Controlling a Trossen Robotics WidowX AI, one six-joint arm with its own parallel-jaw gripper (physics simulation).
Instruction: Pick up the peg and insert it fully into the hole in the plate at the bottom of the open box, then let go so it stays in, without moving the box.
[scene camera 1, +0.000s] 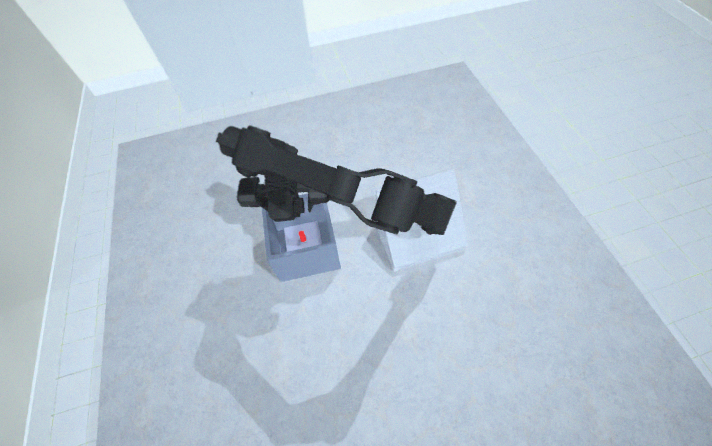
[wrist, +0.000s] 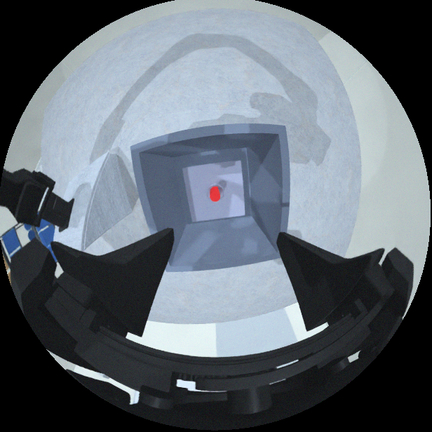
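The small red peg (scene camera 1: 302, 236) (wrist: 215, 194) is inside the open blue-grey box (scene camera 1: 307, 266) (wrist: 286, 175), at the pale plate (scene camera 1: 315, 231) (wrist: 201, 206) on its bottom. A small round grey spot or shadow shows right beside the peg; I cannot tell whether the peg stands in the hole or how deep it sits. My gripper (scene camera 1: 304, 209) (wrist: 227, 236) is open wide with nothing between its fingers. It hangs above the box, towards its back side in the scene view, clear of the peg. The arm hides the back of the box in the scene view.
A pale block with a sloping side (scene camera 1: 428, 249) (wrist: 107, 202) stands to the right of the box in the scene view, partly under the arm. The box walls rise around the plate on all sides. A blue and white object (wrist: 45, 235) shows at the left edge of the wrist view.
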